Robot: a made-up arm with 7 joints. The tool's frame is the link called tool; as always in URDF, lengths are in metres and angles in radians.
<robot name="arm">
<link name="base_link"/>
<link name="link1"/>
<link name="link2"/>
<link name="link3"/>
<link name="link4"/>
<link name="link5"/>
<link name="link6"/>
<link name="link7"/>
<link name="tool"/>
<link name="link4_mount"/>
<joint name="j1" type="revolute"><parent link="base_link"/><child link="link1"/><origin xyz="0 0 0.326" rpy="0 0 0"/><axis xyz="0 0 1"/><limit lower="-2.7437" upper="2.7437"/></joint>
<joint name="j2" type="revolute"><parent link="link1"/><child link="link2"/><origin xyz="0 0 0" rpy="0 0 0"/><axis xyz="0 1 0"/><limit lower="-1.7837" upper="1.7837"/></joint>
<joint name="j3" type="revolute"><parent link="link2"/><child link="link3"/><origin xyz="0 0 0.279" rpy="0 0 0"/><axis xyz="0 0 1"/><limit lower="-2.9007" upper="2.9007"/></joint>
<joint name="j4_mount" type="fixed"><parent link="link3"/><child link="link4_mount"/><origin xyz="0.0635 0 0" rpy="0 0 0"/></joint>
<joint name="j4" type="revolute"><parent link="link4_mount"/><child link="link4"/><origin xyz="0.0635 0 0" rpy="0 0 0"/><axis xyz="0 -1 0"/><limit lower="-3.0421" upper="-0.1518"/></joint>
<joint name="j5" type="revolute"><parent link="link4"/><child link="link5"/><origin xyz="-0.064 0 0.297" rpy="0 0 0"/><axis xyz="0 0 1"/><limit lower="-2.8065" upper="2.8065"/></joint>
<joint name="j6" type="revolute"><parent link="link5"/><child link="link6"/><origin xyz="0 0 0" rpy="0 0 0"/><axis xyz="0 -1 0"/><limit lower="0.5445" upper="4.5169"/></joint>
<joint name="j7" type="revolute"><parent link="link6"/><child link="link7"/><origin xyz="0.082 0 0" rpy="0 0 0"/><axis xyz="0 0 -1"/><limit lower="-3.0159" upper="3.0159"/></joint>
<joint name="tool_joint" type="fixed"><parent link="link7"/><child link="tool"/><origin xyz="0 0 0" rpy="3.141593 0 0"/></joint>
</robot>
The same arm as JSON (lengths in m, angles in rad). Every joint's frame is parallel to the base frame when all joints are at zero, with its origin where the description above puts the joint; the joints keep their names.
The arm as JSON. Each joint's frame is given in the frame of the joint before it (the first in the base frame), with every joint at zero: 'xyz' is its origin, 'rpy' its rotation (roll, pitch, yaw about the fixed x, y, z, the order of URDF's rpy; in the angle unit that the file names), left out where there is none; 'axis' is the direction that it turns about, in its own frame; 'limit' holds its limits. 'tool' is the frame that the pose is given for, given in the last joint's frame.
{
  "units": {
    "length": "m",
    "angle": "rad"
  },
  "joints": [
    {
      "name": "j1",
      "type": "revolute",
      "origin": {
        "xyz": [
          0.0,
          0.0,
          0.326
        ]
      },
      "axis": "+z",
      "limit": {
        "lower": -2.7437,
        "upper": 2.7437
      }
    },
    {
      "name": "j2",
      "type": "revolute",
      "origin": {
        "xyz": [
          0.0,
          0.0,
          0.0
        ]
      },
      "axis": "+y",
      "limit": {
        "lower": -1.7837,
        "upper": 1.7837
      }
    },
    {
      "name": "j3",
      "type": "revolute",
      "origin": {
        "xyz": [
          0.0,
          0.0,
          0.279
        ]
      },
      "axis": "+z",
      "limit": {
        "lower": -2.9007,
        "upper": 2.9007
      }
    },
    {
      "name": "j4",
      "type": "revolute",
      "origin": {
        "xyz": [
          0.127,
          0.0,
          0.0
        ]
      },
      "axis": "-y",
      "limit": {
        "lower": -3.0421,
        "upper": -0.1518
      }
    },
    {
      "name": "j5",
      "type": "revolute",
      "origin": {
        "xyz": [
          -0.064,
          0.0,
          0.297
        ]
      },
      "axis": "+z",
      "limit": {
        "lower": -2.8065,
        "upper": 2.8065
      }
    },
    {
      "name": "j6",
      "type": "revolute",
      "origin": {
        "xyz": [
          0.0,
          0.0,
          0.0
        ]
      },
      "axis": "-y",
      "limit": {
        "lower": 0.5445,
        "upper": 4.5169
      }
    },
    {
      "name": "j7",
      "type": "revolute",
      "origin": {
        "xyz": [
          0.082,
          0.0,
          0.0
        ]
      },
      "axis": "-z",
      "limit": {
        "lower": -3.0159,
        "upper": 3.0159
      }
    }
  ],
  "tool": {
    "origin": {
      "xyz": [
        0.0,
        0.0,
        0.0
      ],
      "rpy": [
        -3.1416,
        0.0,
        0.0
      ]
    }
  }
}

